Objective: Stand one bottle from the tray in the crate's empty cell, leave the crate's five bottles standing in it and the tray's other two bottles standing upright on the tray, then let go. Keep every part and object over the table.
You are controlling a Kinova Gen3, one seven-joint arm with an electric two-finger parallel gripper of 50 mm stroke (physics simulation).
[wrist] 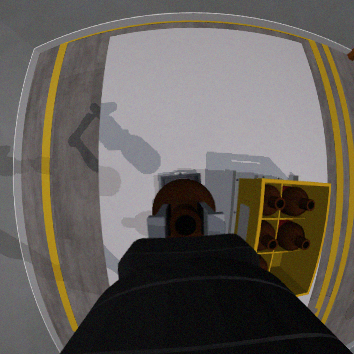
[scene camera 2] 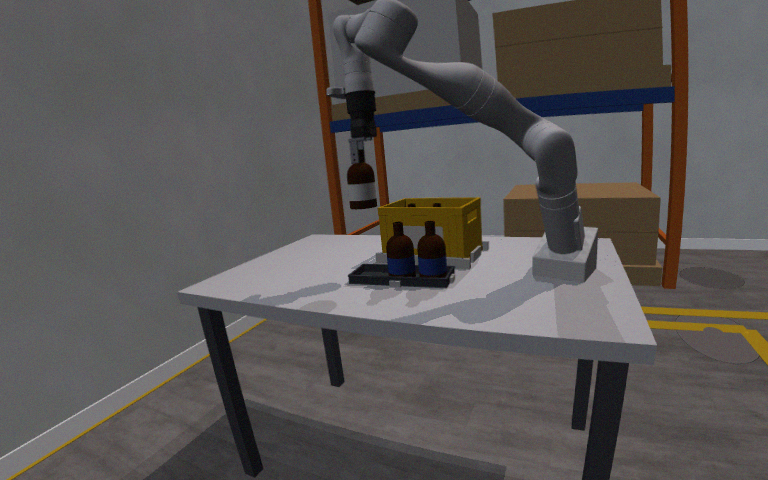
Path:
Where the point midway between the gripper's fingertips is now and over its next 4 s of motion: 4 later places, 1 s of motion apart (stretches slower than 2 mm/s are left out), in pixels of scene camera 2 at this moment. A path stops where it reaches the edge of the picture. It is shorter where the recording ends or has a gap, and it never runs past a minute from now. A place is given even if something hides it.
My gripper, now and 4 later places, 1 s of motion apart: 358, 162; 414, 159; 448, 154; 451, 180; 452, 188

